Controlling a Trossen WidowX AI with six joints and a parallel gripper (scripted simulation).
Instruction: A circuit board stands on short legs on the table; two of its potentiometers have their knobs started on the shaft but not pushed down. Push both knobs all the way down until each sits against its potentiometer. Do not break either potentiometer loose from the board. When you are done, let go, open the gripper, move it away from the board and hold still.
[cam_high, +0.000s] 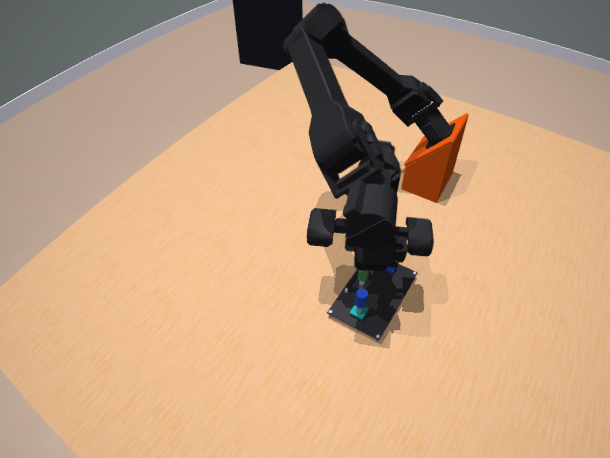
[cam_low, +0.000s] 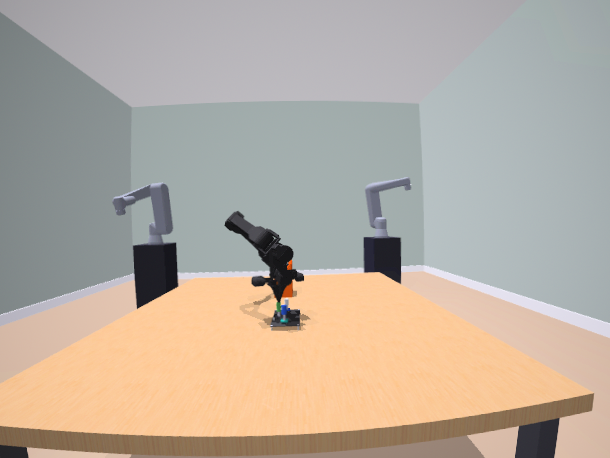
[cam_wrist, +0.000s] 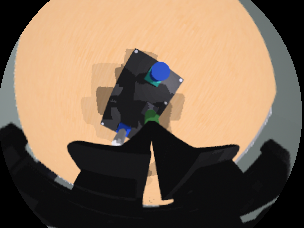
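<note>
Right now my gripper tip is 10 mm above the green knob. From my gripper tip the other things lie so: blue potentiometer: 60 mm behind, 30 mm to the left, 30 mm below.
</note>
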